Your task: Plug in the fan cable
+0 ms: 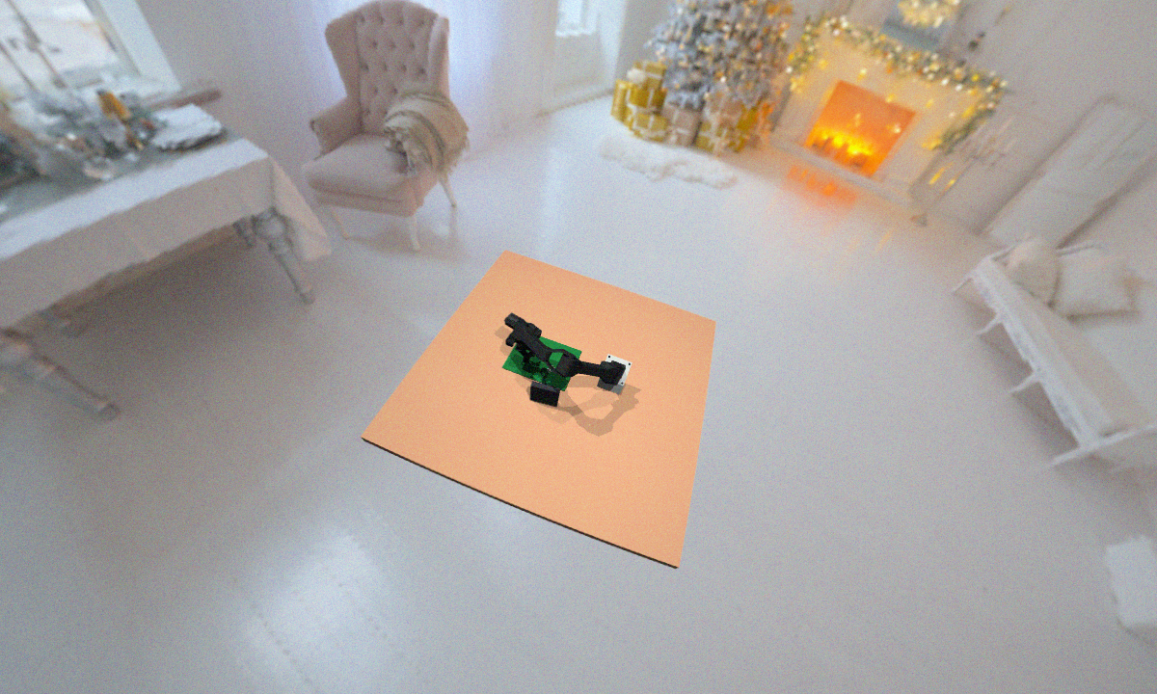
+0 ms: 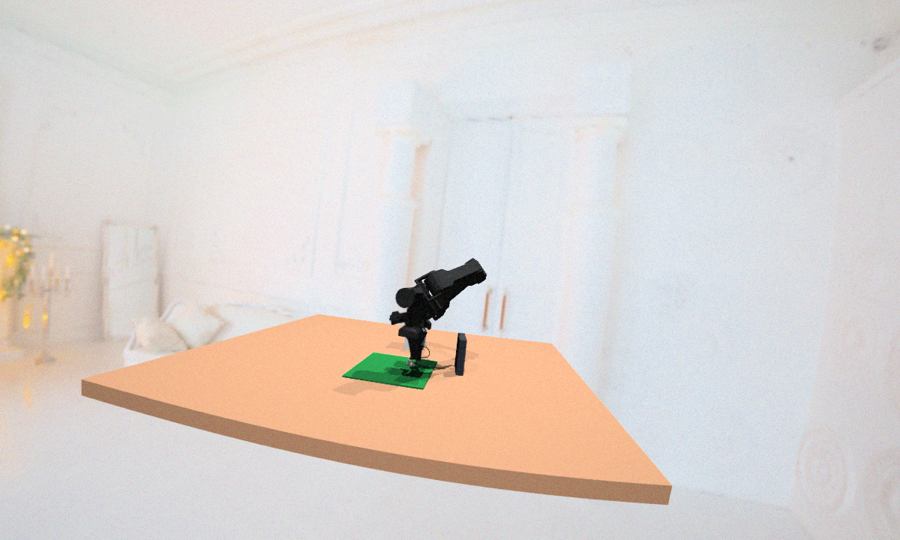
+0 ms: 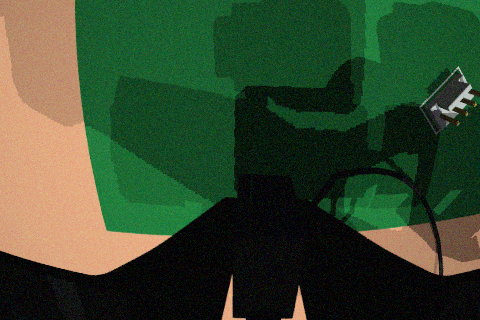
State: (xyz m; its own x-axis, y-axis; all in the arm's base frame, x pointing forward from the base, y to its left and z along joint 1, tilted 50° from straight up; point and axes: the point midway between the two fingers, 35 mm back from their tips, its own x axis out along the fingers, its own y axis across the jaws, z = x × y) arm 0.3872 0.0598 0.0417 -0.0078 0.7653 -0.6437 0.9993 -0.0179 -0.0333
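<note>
My gripper tip is 80 mm above the green board, 70 mm to the left of it and 50 mm past it. Round my gripper tip: dark plug: 10 mm to the left, 10 mm above; black fan: 140 mm behind, 130 mm to the left, 10 mm below.
</note>
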